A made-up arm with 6 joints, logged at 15 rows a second.
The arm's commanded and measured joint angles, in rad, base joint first. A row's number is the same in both.
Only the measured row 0 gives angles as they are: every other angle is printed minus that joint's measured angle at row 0.
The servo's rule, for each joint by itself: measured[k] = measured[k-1] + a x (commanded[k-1-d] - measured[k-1]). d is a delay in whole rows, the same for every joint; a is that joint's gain. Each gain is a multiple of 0.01, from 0.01 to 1. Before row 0 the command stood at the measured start. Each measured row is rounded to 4 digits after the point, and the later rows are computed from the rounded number. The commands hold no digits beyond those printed.
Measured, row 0:
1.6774 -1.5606 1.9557 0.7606 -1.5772 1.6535
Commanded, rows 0 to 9:
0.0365 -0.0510 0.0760 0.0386 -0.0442 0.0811
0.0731 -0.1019 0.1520 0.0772 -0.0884 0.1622
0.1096 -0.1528 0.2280 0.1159 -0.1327 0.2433
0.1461 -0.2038 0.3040 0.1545 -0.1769 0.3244
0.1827 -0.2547 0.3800 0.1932 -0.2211 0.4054
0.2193 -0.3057 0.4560 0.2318 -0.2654 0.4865
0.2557 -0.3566 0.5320 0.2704 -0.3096 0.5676
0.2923 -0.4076 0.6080 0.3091 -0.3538 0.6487
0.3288 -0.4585 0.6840 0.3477 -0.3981 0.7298
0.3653 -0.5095 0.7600 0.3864 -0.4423 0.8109
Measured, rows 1 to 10:
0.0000 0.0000 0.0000 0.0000 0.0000 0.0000
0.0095 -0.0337 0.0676 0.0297 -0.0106 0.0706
0.0260 -0.0787 0.1427 0.0663 -0.0293 0.1503
0.0477 -0.1276 0.2186 0.1045 -0.0541 0.2312
0.0733 -0.1779 0.2946 0.1430 -0.0836 0.3123
0.1017 -0.2286 0.3706 0.1817 -0.1166 0.3933
0.1323 -0.2795 0.4466 0.2203 -0.1523 0.4744
0.1644 -0.3304 0.5226 0.2589 -0.1901 0.5555
0.1977 -0.3814 0.5986 0.2976 -0.2294 0.6366
0.2318 -0.4323 0.6746 0.3362 -0.2699 0.7177
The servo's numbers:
d 1
a 0.26 0.66 0.89 0.77 0.24 0.87

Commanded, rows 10 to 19:
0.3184 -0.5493 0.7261 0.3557 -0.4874 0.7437
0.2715 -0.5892 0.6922 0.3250 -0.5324 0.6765
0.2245 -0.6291 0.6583 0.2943 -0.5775 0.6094
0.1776 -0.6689 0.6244 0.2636 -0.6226 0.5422
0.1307 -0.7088 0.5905 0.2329 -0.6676 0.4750
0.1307 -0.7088 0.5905 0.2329 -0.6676 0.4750
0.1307 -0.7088 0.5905 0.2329 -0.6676 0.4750
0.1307 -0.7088 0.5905 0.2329 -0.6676 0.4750
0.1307 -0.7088 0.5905 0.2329 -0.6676 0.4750
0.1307 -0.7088 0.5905 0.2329 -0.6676 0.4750
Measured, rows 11 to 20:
0.2665 -0.4833 0.7506 0.3749 -0.3113 0.7988
0.2800 -0.5269 0.7288 0.3601 -0.3536 0.7509
0.2778 -0.5680 0.6962 0.3331 -0.3965 0.6862
0.2639 -0.6083 0.6625 0.3032 -0.4399 0.6194
0.2415 -0.6483 0.6286 0.2727 -0.4837 0.5522
0.2127 -0.6882 0.5947 0.2421 -0.5278 0.4850
0.1914 -0.7018 0.5910 0.2350 -0.5614 0.4763
0.1756 -0.7064 0.5906 0.2334 -0.5869 0.4752
0.1639 -0.7080 0.5905 0.2330 -0.6063 0.4750
0.1553 -0.7085 0.5905 0.2329 -0.6210 0.4750

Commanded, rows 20 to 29:
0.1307 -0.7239 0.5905 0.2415 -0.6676 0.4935
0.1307 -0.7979 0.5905 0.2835 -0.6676 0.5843
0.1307 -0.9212 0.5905 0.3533 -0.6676 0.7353
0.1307 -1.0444 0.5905 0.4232 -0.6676 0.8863
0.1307 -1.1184 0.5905 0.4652 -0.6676 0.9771
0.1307 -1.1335 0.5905 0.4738 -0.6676 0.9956
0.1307 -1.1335 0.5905 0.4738 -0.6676 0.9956
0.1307 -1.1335 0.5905 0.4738 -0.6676 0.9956
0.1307 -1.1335 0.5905 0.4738 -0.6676 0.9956
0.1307 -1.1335 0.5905 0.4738 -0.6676 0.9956
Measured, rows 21 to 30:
0.1489 -0.7087 0.5905 0.2329 -0.6322 0.4750
0.1442 -0.7187 0.5905 0.2395 -0.6407 0.4911
0.1407 -0.7710 0.5905 0.2734 -0.6472 0.5722
0.1381 -0.8701 0.5905 0.3349 -0.6521 0.7141
0.1362 -0.9851 0.5905 0.4029 -0.6558 0.8639
0.1348 -1.0731 0.5905 0.4509 -0.6586 0.9624
0.1337 -1.1130 0.5905 0.4685 -0.6608 0.9913
0.1329 -1.1265 0.5905 0.4726 -0.6624 0.9950
0.1323 -1.1311 0.5905 0.4735 -0.6636 0.9955
0.1319 -1.1327 0.5905 0.4737 -0.6646 0.9956

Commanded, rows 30 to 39:
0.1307 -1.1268 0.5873 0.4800 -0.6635 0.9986
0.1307 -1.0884 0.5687 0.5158 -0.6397 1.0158
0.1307 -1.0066 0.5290 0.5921 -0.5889 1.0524
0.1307 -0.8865 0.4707 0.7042 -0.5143 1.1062
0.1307 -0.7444 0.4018 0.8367 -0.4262 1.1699
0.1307 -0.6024 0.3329 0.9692 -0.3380 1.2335
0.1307 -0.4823 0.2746 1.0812 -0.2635 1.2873
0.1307 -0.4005 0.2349 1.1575 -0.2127 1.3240
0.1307 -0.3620 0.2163 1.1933 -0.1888 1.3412
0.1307 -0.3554 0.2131 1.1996 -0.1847 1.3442
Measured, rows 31 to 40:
0.1316 -1.1332 0.5905 0.4738 -0.6653 0.9956
0.1314 -1.1290 0.5877 0.4786 -0.6649 0.9982
0.1312 -1.1022 0.5708 0.5072 -0.6589 1.0135
0.1311 -1.0391 0.5336 0.5726 -0.6421 1.0473
0.1310 -0.9384 0.4776 0.6739 -0.6114 1.0985
0.1309 -0.8104 0.4101 0.7993 -0.5670 1.1606
0.1308 -0.6731 0.3414 0.9301 -0.5120 1.2240
0.1308 -0.5472 0.2819 1.0464 -0.4524 1.2791
0.1308 -0.4504 0.2401 1.1319 -0.3949 1.3182
0.1308 -0.3921 0.2189 1.1792 -0.3454 1.3382

